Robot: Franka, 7 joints.
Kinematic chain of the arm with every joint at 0, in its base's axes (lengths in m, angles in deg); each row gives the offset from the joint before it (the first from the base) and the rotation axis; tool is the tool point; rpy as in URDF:
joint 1: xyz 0 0 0.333 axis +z
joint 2: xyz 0 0 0 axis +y
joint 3: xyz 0 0 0.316 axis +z
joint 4: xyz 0.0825 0 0 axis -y
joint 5: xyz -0.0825 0 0.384 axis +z
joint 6: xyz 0 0 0 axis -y
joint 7: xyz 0.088 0 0 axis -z
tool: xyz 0 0 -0.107 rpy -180 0 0
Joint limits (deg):
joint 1: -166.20..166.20
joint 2: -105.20..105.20
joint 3: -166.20..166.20
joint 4: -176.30..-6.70
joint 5: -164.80..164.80
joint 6: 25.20..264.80
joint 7: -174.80..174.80
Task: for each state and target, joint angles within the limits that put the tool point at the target. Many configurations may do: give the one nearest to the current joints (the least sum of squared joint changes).
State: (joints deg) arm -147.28 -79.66 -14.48 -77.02 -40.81 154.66 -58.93
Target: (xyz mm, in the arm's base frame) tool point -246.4 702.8 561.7
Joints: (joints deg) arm -107.60 -101.71 -53.67 -76.05 -39.60 148.88 -58.93
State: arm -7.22 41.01 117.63 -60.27 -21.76 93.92 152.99
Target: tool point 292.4 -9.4 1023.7
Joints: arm -36.39 55.21 161.63 -50.63 -11.47 87.37 152.99
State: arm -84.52 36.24 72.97 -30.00 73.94 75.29 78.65
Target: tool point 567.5 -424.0 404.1
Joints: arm -73.86 66.73 54.78 -60.02 62.58 67.90 78.65
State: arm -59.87 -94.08 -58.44 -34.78 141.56 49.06 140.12
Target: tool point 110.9 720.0 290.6
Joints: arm -94.75 -98.63 -54.90 -15.51 142.37 45.21 140.12
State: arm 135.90 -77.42 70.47 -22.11 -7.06 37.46 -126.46
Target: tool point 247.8 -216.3 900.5
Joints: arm 159.43 -42.33 49.81 -12.47 -20.19 25.98 -126.46
